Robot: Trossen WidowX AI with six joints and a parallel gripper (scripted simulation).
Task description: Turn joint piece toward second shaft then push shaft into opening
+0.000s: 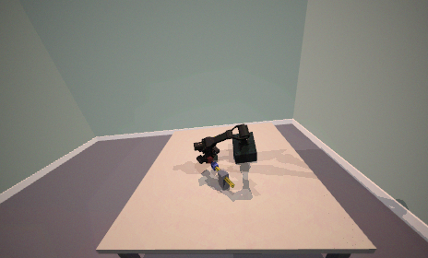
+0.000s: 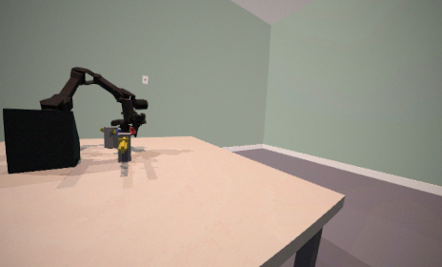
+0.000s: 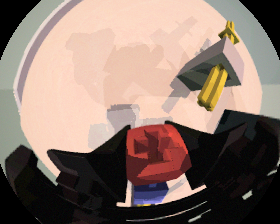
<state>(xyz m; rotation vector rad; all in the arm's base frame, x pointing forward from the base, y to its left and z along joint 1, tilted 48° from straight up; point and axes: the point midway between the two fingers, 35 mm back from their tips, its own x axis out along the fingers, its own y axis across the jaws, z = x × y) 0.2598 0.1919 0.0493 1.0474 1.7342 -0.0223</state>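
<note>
My gripper tip is 20 mm past the red joint piece, 10 mm to the right of it and 30 mm below it.
</note>
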